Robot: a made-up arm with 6 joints.
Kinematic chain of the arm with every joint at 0, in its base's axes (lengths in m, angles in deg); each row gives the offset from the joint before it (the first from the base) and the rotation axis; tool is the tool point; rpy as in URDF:
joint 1: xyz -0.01 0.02 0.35 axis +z
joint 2: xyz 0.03 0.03 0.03 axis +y
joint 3: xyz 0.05 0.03 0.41 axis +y
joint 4: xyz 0.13 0 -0.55 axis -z
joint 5: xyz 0 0.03 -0.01 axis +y
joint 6: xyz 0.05 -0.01 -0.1 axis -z
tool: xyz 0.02 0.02 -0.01 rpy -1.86 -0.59 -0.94
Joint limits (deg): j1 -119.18..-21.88 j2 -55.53..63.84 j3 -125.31..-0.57 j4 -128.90..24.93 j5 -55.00..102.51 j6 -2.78..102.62
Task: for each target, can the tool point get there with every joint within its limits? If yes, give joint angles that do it. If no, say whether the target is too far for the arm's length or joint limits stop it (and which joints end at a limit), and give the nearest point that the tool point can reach.
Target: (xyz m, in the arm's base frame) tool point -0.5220 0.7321 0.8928
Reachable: no: joint limits stop it (at a limit: joint 2, joint 3, joint 5) | nearest point -0.3364 0.4739 1.2085 | short by 0.448 m
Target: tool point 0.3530 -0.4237 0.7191
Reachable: yes | joints -51.33 -27.18 -50.88 -86.20 59.37 20.31
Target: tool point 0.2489 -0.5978 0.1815
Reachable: yes | joints -80.56 26.78 -50.84 -80.38 -10.15 69.37
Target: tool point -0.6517 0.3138 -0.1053
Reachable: no: joint limits stop it (at a limit: joint 1, joint 2, joint 3) | nearest point -0.1322 0.1254 0.1085 | short by 0.593 m
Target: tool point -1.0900 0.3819 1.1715
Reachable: no: too far | nearest point -0.5098 0.2597 1.2096 | short by 0.594 m
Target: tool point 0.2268 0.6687 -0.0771
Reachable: no: joint limits stop it (at a limit: joint 1, joint 2) | nearest point 0.1135 0.1782 0.0271 | short by 0.514 m
